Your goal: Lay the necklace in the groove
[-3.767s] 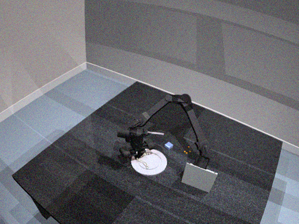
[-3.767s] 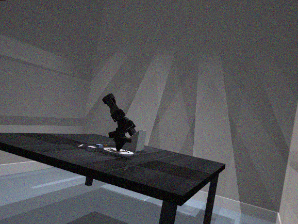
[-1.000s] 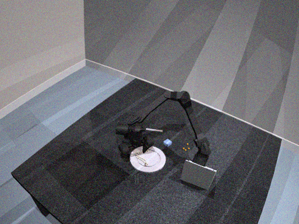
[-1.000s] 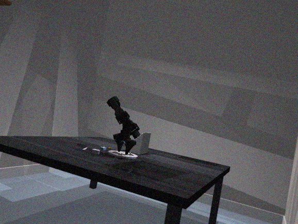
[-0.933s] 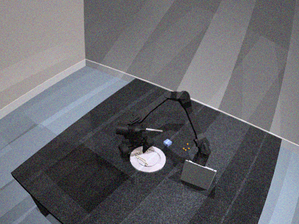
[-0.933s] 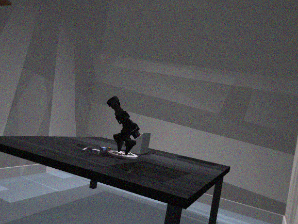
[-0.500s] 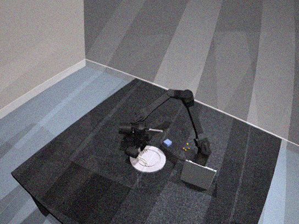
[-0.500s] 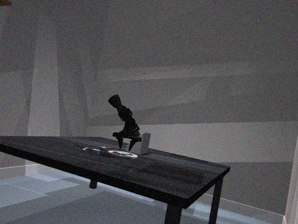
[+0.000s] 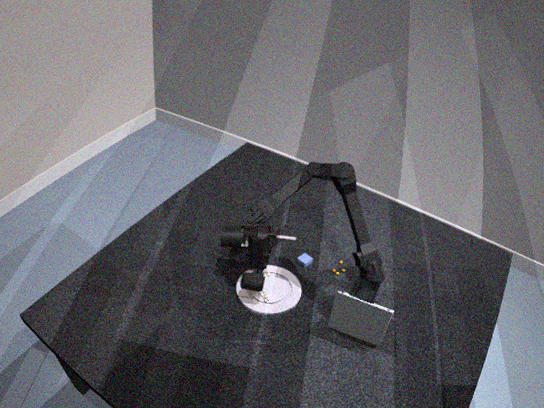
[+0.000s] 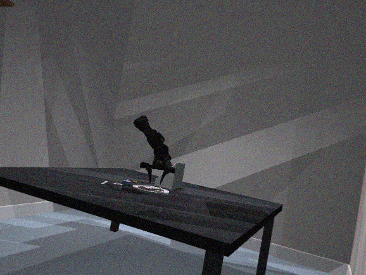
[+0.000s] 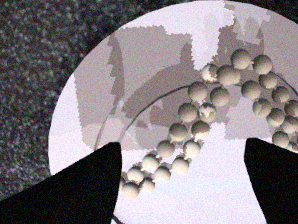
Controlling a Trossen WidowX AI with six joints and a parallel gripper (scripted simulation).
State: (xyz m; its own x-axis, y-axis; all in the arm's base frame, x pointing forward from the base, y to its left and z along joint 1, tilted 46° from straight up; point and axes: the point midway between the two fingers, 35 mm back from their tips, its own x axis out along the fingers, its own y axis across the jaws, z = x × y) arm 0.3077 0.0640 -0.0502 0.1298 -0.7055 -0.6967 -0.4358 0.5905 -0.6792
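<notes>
Right now the round white bead board is 40 mm below my gripper tip, 30 mm to the right of it and 30 mm behind it. The rest, counted from my gripper tip: small white block 140 mm ahead, 130 mm to the right, 40 mm below; then small blue cube 210 mm to the right, 50 mm behind, 40 mm below; then thin white stick 260 mm to the right, 90 mm ahead, 50 mm below.
</notes>
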